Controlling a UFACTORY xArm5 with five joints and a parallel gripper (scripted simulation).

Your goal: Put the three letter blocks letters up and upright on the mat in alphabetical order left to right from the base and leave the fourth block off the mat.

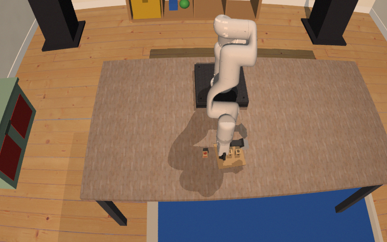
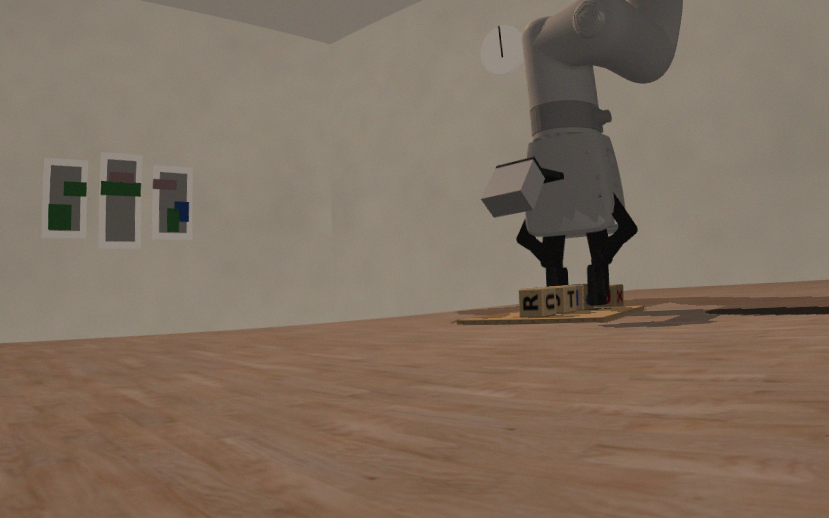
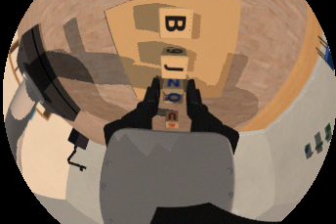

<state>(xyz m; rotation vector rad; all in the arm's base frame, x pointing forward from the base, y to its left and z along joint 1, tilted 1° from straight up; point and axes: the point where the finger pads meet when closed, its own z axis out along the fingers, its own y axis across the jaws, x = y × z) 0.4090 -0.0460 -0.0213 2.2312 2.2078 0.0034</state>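
My gripper is now 4 cm to the right of the tan mat and 3 cm above it. Round my hand: letter block 8 cm to the right, 1 cm below.
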